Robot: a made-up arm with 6 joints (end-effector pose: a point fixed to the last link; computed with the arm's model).
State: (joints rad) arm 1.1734 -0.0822 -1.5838 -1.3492 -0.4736 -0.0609
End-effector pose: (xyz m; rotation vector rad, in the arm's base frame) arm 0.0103 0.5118 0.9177 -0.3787 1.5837 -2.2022
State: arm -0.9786 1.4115 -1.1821 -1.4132 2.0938 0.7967
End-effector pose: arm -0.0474 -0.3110 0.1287 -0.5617 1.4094 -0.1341
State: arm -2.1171 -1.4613 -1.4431 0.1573 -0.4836 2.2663
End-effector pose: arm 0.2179 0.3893 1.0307 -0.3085 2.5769 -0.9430
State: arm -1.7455 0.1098 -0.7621 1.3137 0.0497 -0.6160
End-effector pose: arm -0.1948 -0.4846 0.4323 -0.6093 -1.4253 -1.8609
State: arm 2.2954 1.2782 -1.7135 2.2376 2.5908 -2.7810
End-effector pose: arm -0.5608 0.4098 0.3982 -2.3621 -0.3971 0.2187
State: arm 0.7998 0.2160 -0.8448 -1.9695 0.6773 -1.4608
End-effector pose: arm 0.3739 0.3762 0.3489 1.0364 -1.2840 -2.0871
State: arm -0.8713 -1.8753 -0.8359 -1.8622 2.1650 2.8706
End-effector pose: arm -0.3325 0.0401 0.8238 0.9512 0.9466 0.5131
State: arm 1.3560 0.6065 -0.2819 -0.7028 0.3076 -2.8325
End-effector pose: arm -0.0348 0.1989 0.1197 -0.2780 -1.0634 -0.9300
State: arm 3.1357 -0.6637 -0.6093 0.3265 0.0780 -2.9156
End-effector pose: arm -0.4629 0.0375 0.7762 0.0894 0.6409 -0.5426
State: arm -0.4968 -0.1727 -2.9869 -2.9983 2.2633 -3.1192
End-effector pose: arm -0.3408 0.1262 1.0951 0.5892 0.3459 -0.4548
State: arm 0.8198 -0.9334 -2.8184 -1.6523 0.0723 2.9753
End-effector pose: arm -0.4574 -0.2981 1.0533 -1.6212 0.9490 0.0659
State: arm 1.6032 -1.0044 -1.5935 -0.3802 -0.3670 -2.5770
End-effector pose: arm -0.0896 -0.1635 1.1789 1.9085 1.9754 -1.0102
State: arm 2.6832 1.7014 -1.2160 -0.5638 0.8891 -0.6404
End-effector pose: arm -0.0700 0.0704 -0.0847 1.2740 -1.5313 -1.9560
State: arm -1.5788 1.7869 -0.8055 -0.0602 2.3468 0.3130
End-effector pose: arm 0.0071 0.0561 0.3109 -1.8605 -2.3480 0.7322
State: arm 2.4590 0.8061 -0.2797 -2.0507 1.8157 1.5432
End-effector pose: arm -0.0155 0.2909 0.1879 0.4027 1.1316 -2.3866
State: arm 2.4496 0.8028 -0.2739 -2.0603 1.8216 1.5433
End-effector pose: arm -0.0137 0.2913 0.1887 0.4011 1.1316 -2.3856
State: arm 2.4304 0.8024 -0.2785 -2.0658 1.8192 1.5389
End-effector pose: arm -0.0110 0.2928 0.1876 0.4089 1.1311 -2.4004
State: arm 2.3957 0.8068 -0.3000 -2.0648 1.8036 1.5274
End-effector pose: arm -0.0071 0.2962 0.1835 0.4313 1.1295 -2.4403
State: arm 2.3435 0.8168 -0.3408 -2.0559 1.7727 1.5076
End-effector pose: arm -0.0016 0.3019 0.1761 0.4702 1.1253 -2.5090
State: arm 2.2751 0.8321 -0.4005 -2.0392 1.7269 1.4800
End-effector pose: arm 0.0054 0.3101 0.1658 0.5223 1.1172 -2.6054
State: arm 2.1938 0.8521 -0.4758 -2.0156 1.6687 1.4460
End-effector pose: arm 0.0141 0.3207 0.1532 0.5818 1.1032 -2.7249
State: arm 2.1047 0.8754 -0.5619 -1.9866 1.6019 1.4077
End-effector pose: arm 0.0241 0.3336 0.1396 0.6410 1.0830 -2.8603
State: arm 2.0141 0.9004 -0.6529 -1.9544 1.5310 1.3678
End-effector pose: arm 0.0350 0.3481 0.1261 -0.6421 -0.9829 2.7888
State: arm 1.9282 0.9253 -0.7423 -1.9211 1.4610 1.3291
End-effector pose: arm 0.0463 0.3634 0.1139 -0.6224 -0.8835 2.6897
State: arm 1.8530 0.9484 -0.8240 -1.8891 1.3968 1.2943
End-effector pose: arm 0.0570 0.3783 0.1037 -0.5934 -0.8021 2.6009
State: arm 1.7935 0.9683 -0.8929 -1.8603 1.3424 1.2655
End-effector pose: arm 0.0659 0.3916 0.0958 -0.5615 -0.7411 2.5284
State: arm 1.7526 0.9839 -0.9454 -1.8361 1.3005 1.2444
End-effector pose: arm 0.0717 0.4021 0.0902 -0.5323 -0.6994 2.4754
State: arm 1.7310 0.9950 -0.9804 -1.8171 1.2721 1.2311
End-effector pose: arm 0.0737 0.4092 0.0865 -0.5099 -0.6742 2.4429
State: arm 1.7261 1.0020 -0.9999 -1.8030 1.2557 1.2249
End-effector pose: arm 0.0721 0.4130 0.0842 -0.4951 -0.6618 2.4279
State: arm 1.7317 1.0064 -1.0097 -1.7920 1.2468 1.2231
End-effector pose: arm 0.0680 0.4147 0.0826 -0.4854 -0.6568 2.4240
